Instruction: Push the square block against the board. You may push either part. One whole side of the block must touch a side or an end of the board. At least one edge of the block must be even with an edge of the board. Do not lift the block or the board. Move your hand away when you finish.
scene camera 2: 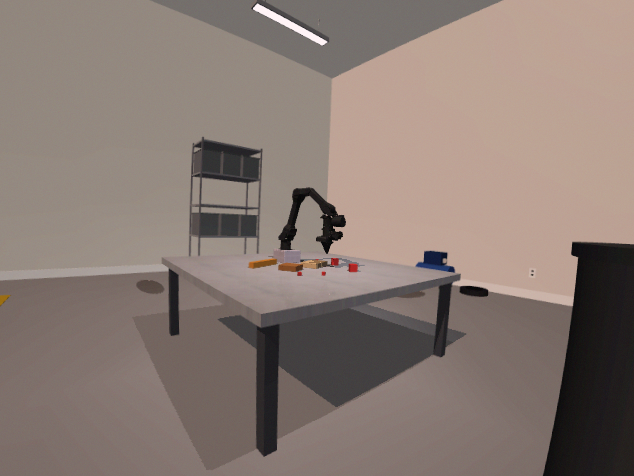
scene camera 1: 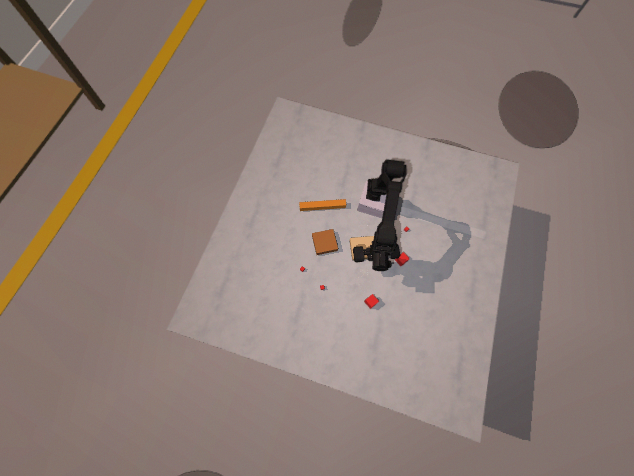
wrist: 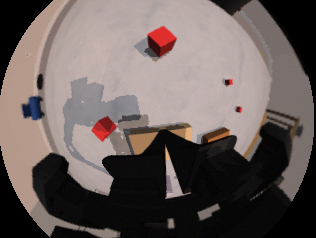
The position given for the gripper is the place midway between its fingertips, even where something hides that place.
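In the wrist view there's the gripper [wrist: 163,132], which is shut and holds nothing. There's a tan board [wrist: 140,139] as well.
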